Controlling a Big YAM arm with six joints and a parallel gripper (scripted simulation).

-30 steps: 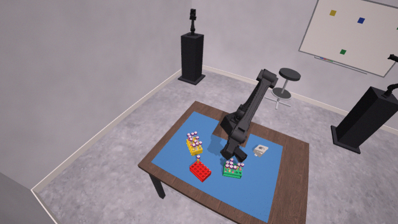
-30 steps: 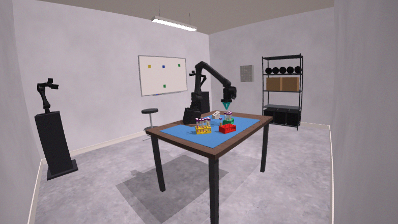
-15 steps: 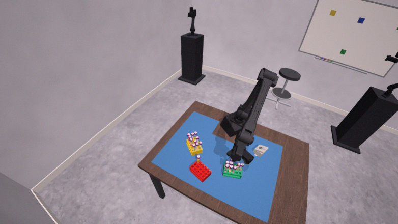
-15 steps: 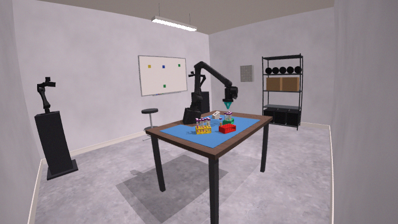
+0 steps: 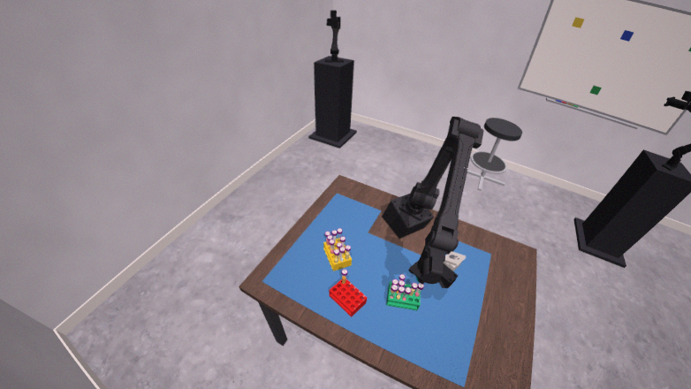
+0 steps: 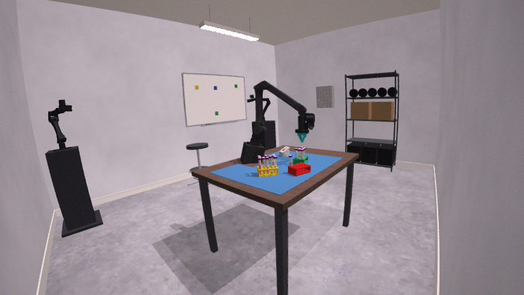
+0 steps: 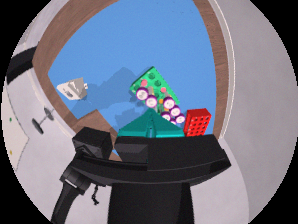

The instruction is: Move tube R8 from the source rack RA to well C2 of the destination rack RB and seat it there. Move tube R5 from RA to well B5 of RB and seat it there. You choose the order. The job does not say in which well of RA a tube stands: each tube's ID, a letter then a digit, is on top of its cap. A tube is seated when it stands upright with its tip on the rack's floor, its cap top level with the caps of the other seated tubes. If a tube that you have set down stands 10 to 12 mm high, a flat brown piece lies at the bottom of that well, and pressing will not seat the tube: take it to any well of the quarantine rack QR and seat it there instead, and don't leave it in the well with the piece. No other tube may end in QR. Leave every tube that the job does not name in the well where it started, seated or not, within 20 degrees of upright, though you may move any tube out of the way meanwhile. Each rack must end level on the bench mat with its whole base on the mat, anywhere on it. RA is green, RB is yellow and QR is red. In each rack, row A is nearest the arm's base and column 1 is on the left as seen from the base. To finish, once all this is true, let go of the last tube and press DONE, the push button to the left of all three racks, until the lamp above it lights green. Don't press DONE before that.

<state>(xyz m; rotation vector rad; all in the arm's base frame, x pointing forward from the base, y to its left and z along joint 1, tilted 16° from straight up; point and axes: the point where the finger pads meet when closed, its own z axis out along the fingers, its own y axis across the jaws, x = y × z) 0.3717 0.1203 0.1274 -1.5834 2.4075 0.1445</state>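
Right now my hand is 26 cm past the white DONE button box, 14 cm above it and 10 cm to the right of it. The rest, counted from my hand: yellow rack RB (37 cm to the right, 14 cm below, 5 cm behind); red rack QR (23 cm to the right, 14 cm below, 11 cm ahead); green rack RA (14 cm below, 3 cm to the right).
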